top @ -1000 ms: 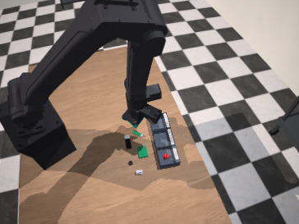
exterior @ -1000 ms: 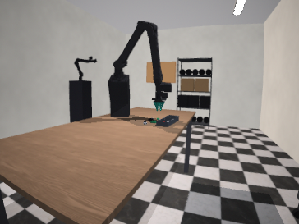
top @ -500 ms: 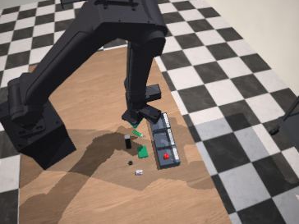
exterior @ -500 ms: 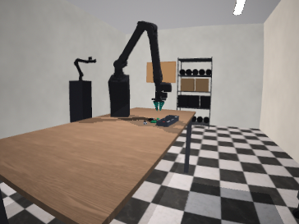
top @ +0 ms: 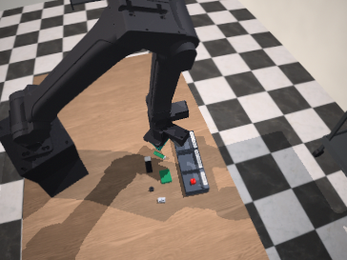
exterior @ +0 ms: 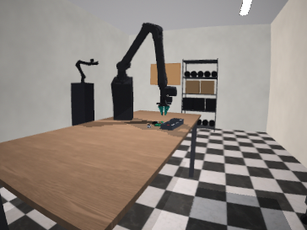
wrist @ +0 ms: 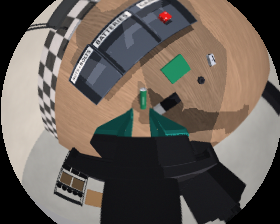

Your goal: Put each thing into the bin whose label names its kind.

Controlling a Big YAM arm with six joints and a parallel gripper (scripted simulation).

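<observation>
Right now my hand is 6 cm above the green battery and 1 cm past it. Round my hand: black-and-white block 7 cm below, 6 cm behind, 1 cm to the right; then bin row 8 cm to the right, 8 cm ahead, 5 cm below; then flat green square 9 cm to the right, 7 cm below, 2 cm behind.
</observation>
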